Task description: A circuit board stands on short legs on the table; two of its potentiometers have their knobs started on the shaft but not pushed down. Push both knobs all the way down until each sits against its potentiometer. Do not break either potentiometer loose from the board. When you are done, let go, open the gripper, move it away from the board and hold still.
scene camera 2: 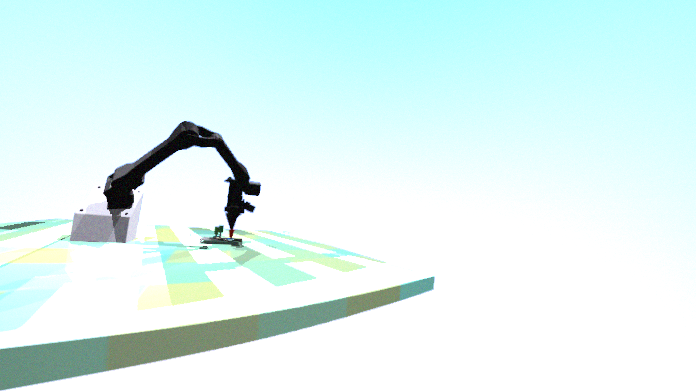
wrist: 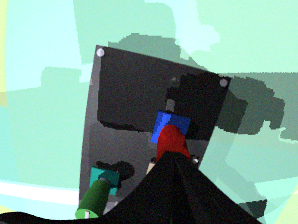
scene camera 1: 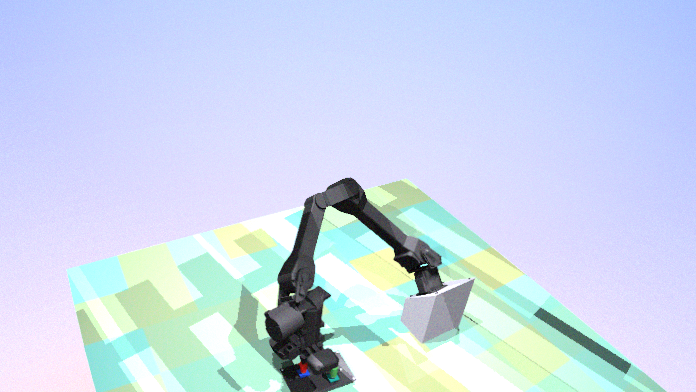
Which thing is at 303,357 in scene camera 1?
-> My gripper.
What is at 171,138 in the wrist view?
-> A red knob.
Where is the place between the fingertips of my gripper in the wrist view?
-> At 171,159
